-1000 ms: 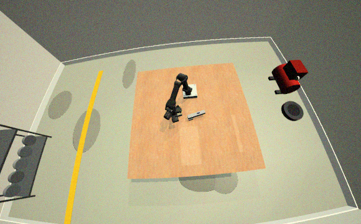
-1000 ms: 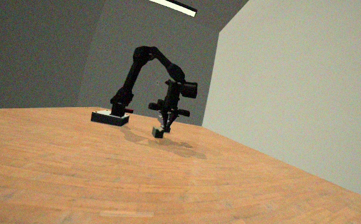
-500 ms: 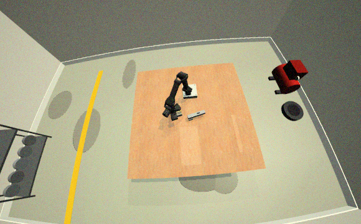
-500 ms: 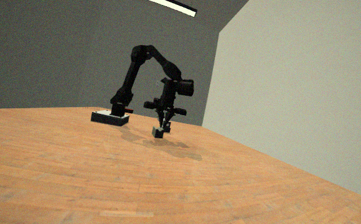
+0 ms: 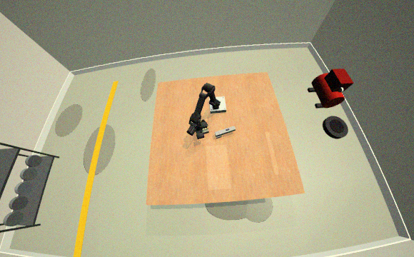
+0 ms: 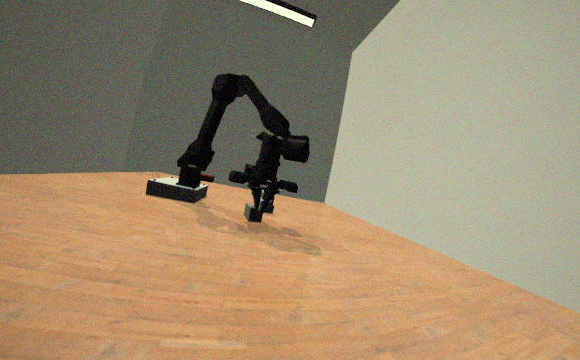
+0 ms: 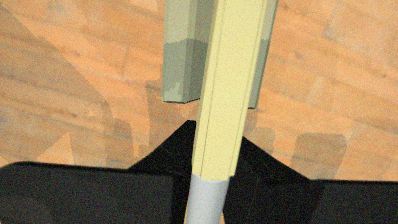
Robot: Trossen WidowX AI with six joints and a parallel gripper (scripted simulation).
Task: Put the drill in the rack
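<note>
My gripper tip is now 10 mm past the drill, 40 mm to the right of it and 40 mm below it. Also, from my gripper tip: rack (10 mm behind, 50 mm to the left, 10 mm below); grey housing block (30 mm ahead, 230 mm to the left, 10 mm above).
</note>
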